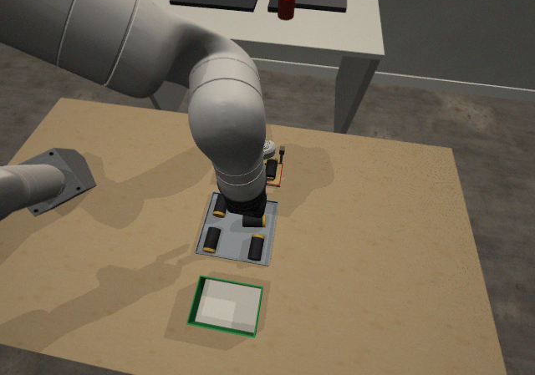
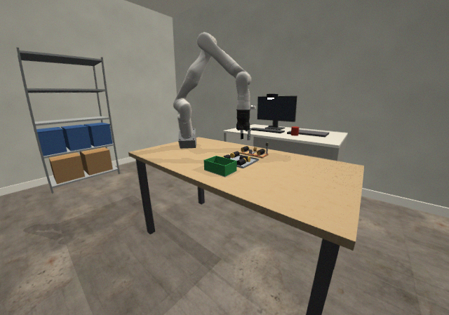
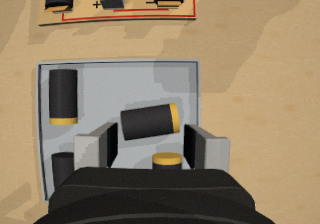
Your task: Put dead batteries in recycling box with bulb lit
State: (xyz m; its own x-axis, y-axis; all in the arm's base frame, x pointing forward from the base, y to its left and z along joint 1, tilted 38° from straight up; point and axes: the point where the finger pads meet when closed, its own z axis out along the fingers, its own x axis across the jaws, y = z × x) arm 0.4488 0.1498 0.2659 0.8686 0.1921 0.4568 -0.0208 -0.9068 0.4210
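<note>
Right now my hand is 4 cm past the grey tray, 2 cm to the left of it and 16 cm above it. From my hand the other things lie so: green recycling box 2 cm behind, 21 cm to the right, 14 cm below.
</note>
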